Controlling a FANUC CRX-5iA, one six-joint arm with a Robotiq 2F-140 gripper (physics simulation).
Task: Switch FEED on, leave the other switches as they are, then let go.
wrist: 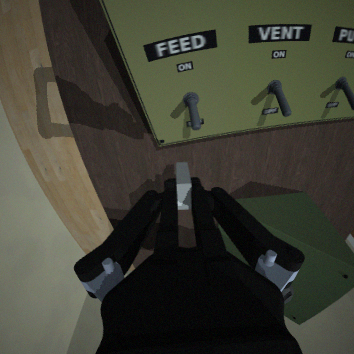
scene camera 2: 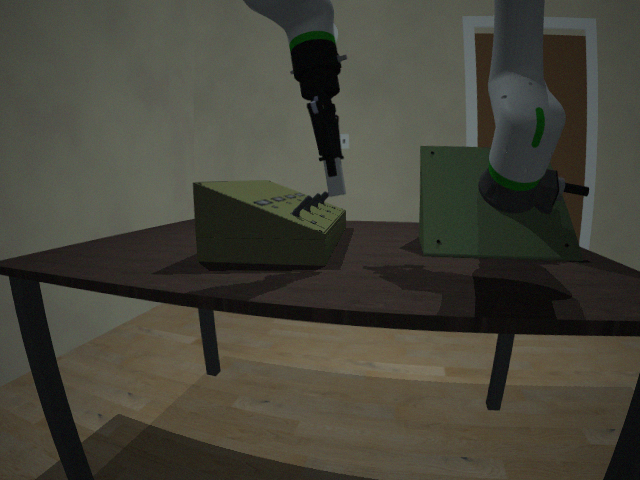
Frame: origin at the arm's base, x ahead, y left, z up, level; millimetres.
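Seen in the pictures: gripper, fingertip midpoint: point(wrist: 181, 171) point(scene camera 2: 337, 195); arm's base at its link origin: point(scene camera 2: 508, 189).
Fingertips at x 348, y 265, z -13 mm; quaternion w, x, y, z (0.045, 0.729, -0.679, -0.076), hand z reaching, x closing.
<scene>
Offsets run from my fingertips to a thing's top centre. "*": to the spot under its first point. Level surfaces: height alone.
The olive-green switch console point(scene camera 2: 258, 232) point(wrist: 230, 75) stands on the table. In the wrist view the FEED switch @[78 mm ahead, 12 mm right, 1 mm down] point(wrist: 193, 112) is at the console's left, its lever tilted down over its lower label, away from ON. The VENT switch @[106 mm ahead, 129 mm right, 1 mm down] point(wrist: 281, 99) and the partly cut-off PUMP switch @[* 138 mm ahead, 239 mm right, 22 mm down] point(wrist: 346, 91) also tilt away from ON. My gripper point(scene camera 2: 336, 193) point(wrist: 181, 171) is shut and empty. Its fingertips show below the FEED lever in the wrist view, past the console's lower edge, and in the scene view just above and right of the lever tips.
A green box-like block point(scene camera 2: 449, 206) point(wrist: 300, 235) stands on the right of the dark table @[128 mm down] point(scene camera 2: 155, 242) point(wrist: 320, 170), partly behind the arm's lower joint point(scene camera 2: 522, 124) in the scene view. A white-framed door point(scene camera 2: 560, 103) is in the wall behind.
</scene>
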